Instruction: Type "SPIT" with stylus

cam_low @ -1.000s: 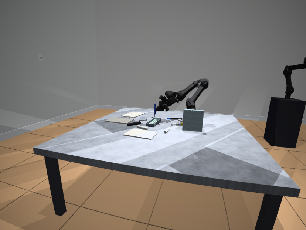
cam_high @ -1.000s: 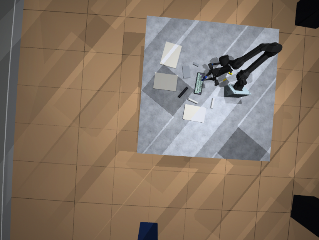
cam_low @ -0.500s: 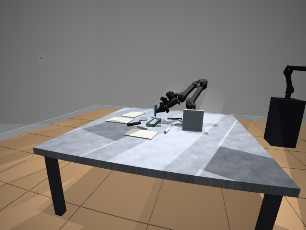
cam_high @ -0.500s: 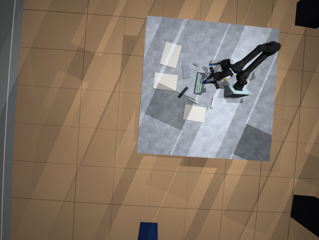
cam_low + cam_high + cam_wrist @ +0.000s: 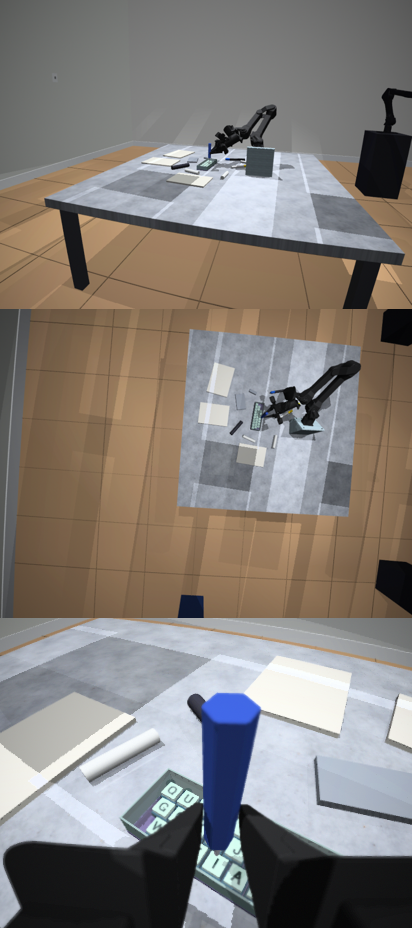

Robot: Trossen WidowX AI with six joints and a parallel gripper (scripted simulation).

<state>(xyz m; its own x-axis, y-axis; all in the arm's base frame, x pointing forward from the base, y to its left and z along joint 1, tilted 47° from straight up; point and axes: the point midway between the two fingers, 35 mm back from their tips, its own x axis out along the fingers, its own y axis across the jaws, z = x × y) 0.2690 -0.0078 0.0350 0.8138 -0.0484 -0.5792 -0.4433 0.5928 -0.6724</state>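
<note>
My gripper tip is now 20 mm above the blue stylus. Also, from my gripper tip: grey slab (150 mm ahead, 110 mm to the right, 90 mm below).
</note>
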